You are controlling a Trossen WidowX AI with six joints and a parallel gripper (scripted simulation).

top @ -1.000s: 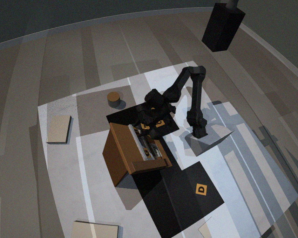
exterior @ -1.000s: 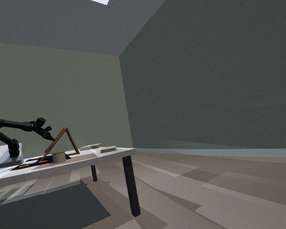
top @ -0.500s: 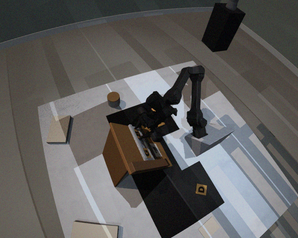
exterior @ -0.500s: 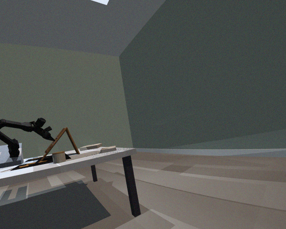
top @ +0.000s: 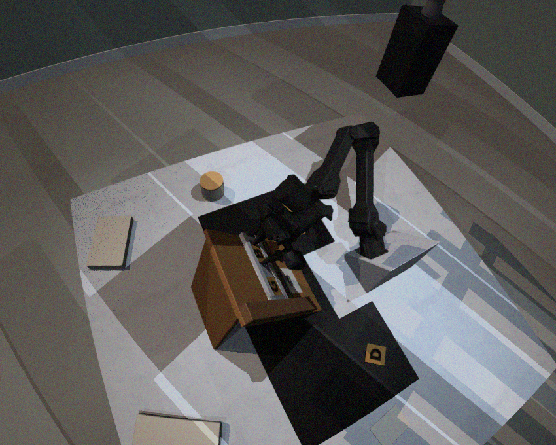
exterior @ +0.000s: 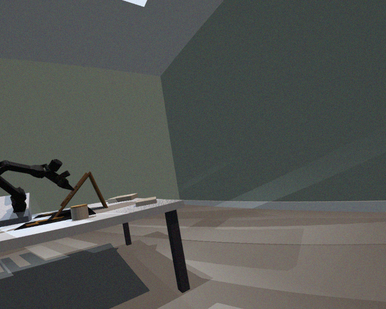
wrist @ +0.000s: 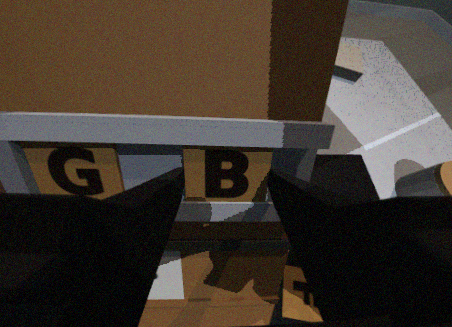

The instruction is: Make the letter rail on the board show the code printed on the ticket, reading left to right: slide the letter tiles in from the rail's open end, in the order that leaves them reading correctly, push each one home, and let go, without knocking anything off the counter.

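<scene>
The g tile lies 100 mm to the left of my gripper tip. Also, from my gripper tip: b tile right at my gripper tip; white ticket 70 mm behind, 70 mm to the left, 80 mm below; f tile 100 mm behind, 110 mm to the right, 150 mm below.
</scene>
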